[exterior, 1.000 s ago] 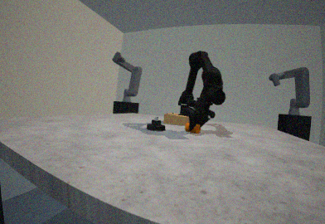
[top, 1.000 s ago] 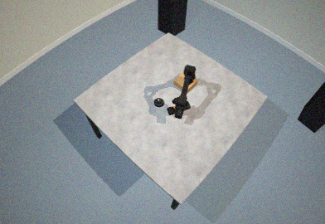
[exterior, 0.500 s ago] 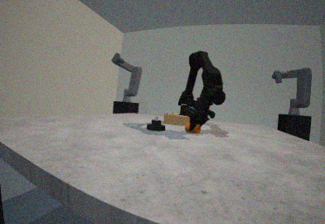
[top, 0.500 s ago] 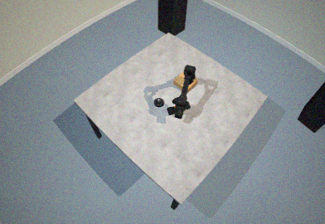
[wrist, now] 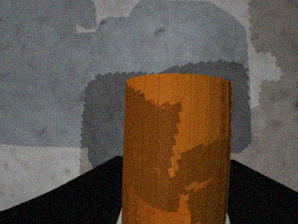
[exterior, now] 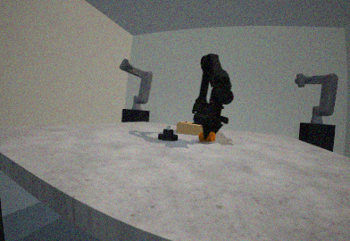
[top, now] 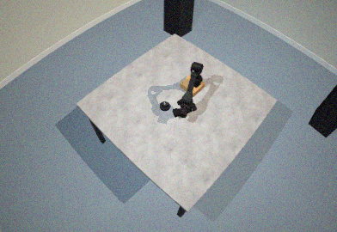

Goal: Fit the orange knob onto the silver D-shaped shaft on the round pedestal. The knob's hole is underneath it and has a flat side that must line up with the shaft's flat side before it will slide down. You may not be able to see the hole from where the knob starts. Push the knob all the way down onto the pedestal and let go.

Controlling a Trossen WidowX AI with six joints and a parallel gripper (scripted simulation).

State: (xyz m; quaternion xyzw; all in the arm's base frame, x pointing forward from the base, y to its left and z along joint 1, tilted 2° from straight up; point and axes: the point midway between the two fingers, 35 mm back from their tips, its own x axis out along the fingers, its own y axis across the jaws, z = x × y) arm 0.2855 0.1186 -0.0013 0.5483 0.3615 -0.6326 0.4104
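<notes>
My gripper tip is 5 cm short of the round black pedestal, 16 cm to the left of it and 1 cm below it. From my gripper tip the other things lie so: orange knob (1 cm to the left, 1 cm above).
</notes>
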